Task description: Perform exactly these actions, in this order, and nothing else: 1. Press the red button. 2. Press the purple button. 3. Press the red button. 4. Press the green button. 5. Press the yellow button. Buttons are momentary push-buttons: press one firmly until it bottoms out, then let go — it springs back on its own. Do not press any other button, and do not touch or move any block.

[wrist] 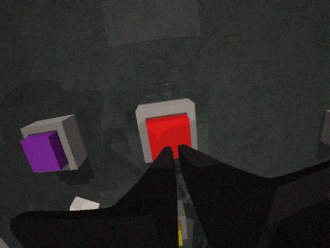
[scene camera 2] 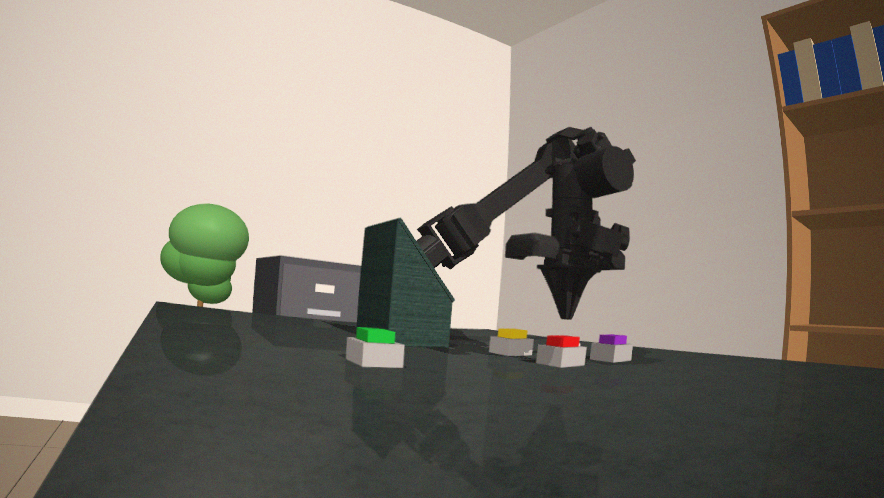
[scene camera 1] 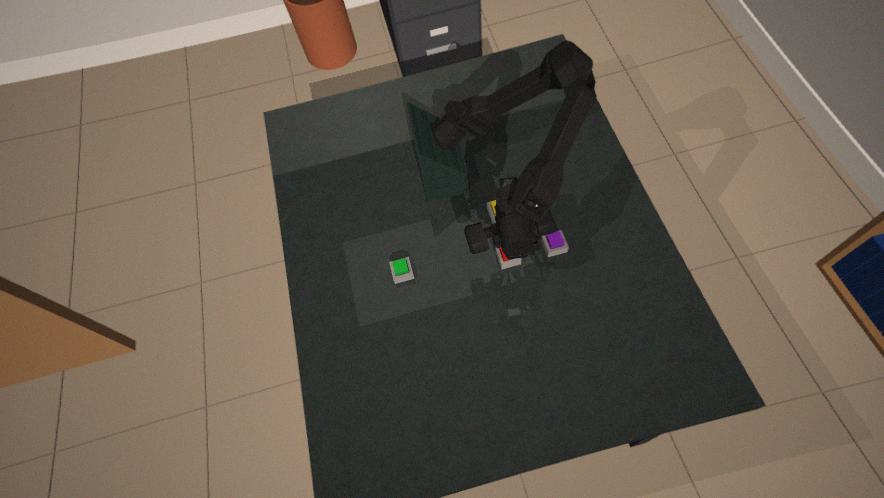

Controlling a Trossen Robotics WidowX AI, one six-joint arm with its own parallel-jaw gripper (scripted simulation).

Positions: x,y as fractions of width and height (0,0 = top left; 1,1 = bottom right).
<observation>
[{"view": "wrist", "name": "my gripper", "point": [0.53,0.61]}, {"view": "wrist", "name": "red button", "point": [0.52,0.53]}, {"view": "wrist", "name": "purple button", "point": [0.13,0.62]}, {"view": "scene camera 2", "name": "my gripper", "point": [0.64,0.64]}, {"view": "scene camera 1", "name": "my gripper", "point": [0.58,0.50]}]
</observation>
